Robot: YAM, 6 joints.
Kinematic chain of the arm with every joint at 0, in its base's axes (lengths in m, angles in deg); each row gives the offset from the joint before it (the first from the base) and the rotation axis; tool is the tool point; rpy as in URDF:
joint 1: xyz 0 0 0.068 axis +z
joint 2: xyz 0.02 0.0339 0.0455 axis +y
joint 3: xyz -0.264 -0.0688 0 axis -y
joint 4: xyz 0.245 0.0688 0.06 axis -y
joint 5: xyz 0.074 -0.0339 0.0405 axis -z
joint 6: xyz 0.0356 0 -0.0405 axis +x
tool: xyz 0 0 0 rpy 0 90 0
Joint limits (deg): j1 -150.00..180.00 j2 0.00..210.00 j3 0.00..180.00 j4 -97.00..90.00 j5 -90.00..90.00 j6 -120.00..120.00
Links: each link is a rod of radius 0.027 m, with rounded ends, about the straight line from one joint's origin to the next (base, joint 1, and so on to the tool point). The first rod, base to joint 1, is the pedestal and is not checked.
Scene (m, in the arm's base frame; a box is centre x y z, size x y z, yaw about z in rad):
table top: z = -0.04
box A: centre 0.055 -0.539 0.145 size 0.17 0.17 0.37 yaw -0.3
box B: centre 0.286 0.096 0 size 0.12 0.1 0.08 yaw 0.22
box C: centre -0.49 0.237 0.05 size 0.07 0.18 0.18 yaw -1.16
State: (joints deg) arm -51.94 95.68 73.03 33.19 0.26 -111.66
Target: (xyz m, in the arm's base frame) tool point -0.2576 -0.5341 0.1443
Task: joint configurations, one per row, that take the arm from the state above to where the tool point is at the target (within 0.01 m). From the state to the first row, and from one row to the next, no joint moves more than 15 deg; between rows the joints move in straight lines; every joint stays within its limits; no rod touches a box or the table.
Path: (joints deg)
1: -62.40 92.55 70.84 44.97 -5.29 -109.73
2: -72.86 89.42 68.65 56.75 -10.83 -107.80
3: -83.32 86.30 66.46 68.53 -16.38 -105.87
4: -93.77 83.17 64.26 80.31 -21.92 -103.94
5: -98.13 96.58 74.39 70.52 -16.94 -105.48
6: -102.49 109.99 84.51 60.74 -11.96 -107.03
7: -106.85 123.40 94.63 50.95 -6.98 -108.57
8: -111.21 136.81 104.75 41.16 -2.00 -110.12
9: -115.57 150.21 114.87 31.38 2.98 -111.66

